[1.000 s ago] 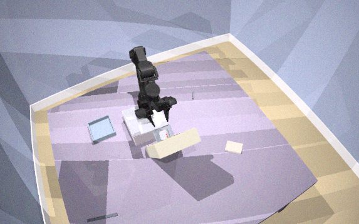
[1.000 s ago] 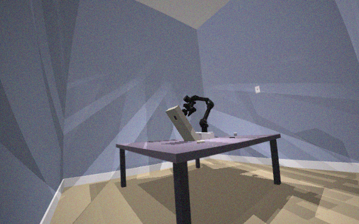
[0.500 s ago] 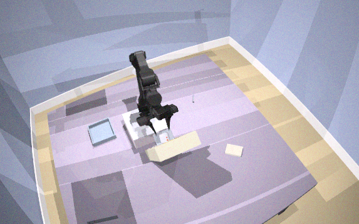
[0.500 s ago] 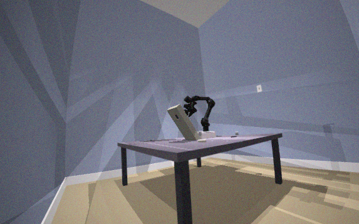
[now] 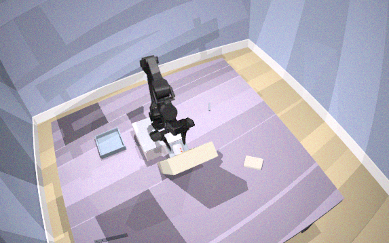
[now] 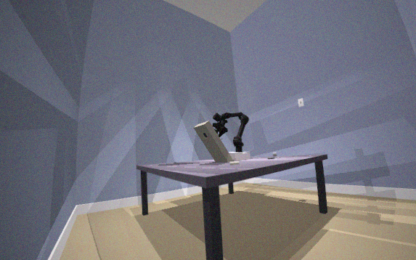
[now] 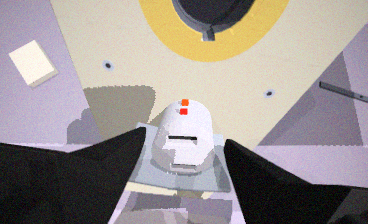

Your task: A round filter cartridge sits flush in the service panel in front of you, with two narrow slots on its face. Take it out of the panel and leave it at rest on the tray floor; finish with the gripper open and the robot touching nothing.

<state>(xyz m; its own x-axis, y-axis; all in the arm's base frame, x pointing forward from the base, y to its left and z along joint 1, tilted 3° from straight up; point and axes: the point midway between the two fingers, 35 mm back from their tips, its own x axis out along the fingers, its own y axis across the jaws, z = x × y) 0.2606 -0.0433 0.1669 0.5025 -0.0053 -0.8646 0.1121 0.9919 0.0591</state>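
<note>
My gripper tip is right at the white round filter cartridge. The rest, counted from my gripper tip: thin grey peg: 290 mm behind, 370 mm to the left, 210 mm below; then small cream block: 160 mm ahead, 320 mm to the left, 210 mm below; then shallow blue-grey tray: 380 mm behind, 240 mm to the right, 210 mm below.
</note>
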